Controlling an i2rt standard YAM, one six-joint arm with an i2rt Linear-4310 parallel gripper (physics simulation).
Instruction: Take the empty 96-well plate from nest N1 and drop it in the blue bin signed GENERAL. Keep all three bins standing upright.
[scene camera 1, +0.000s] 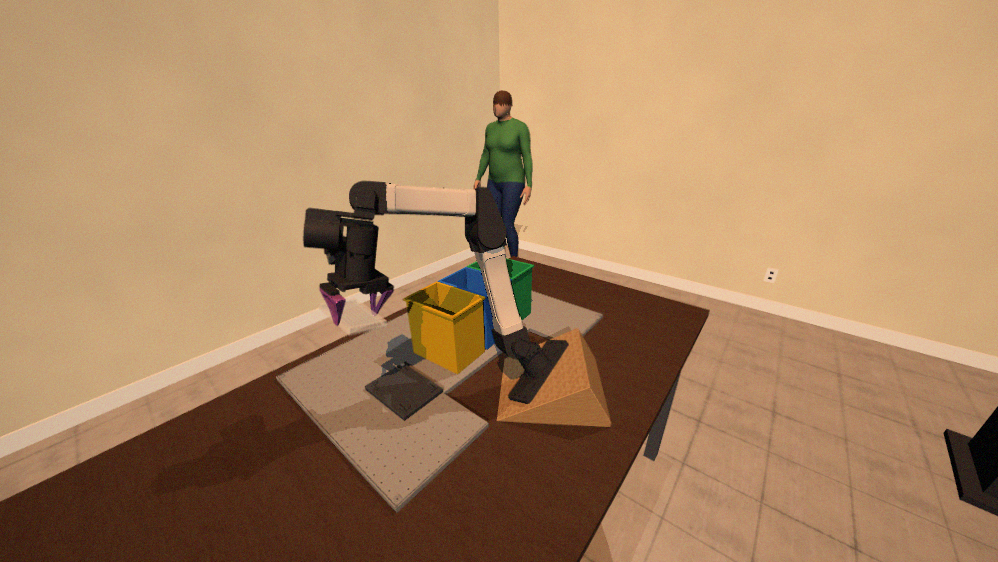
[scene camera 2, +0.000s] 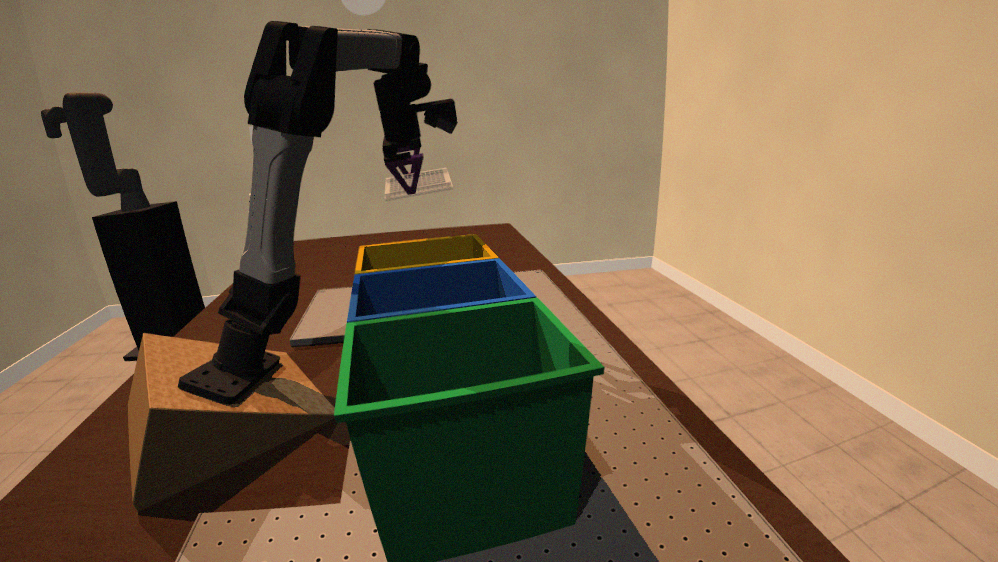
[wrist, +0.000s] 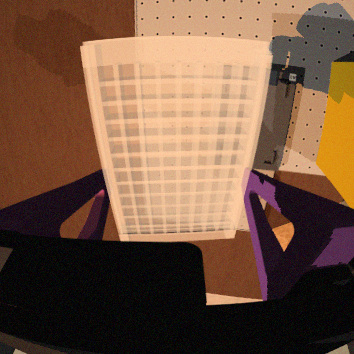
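Note:
My gripper (scene camera 1: 357, 319) (scene camera 2: 412, 188) (wrist: 176, 175) is shut on the pale, see-through 96-well plate (scene camera 1: 361, 317) (scene camera 2: 438, 180) (wrist: 175, 135), one purple finger at each long side. The plate hangs roughly level, high above the table, on the far side of the yellow bin in scene camera 2. The blue bin (scene camera 1: 466, 277) (scene camera 2: 426, 289) stands upright between the yellow bin (scene camera 1: 450, 338) (scene camera 2: 426, 254) (wrist: 340, 150) and the green bin (scene camera 1: 522, 286) (scene camera 2: 467, 460). The dark nest (scene camera 1: 405, 392) (wrist: 274, 135) holds no plate. The GENERAL sign does not show.
The bins stand on a perforated board (scene camera 1: 391, 460) (scene camera 2: 642, 446) (wrist: 200, 17) on the brown table (scene camera 1: 265, 481) (scene camera 2: 62, 481). The arm's base sits on a wooden wedge (scene camera 1: 558, 397) (scene camera 2: 209, 453). A person (scene camera 1: 507, 150) stands behind the table. A dark stand (scene camera 2: 150, 272) is at the left in scene camera 2.

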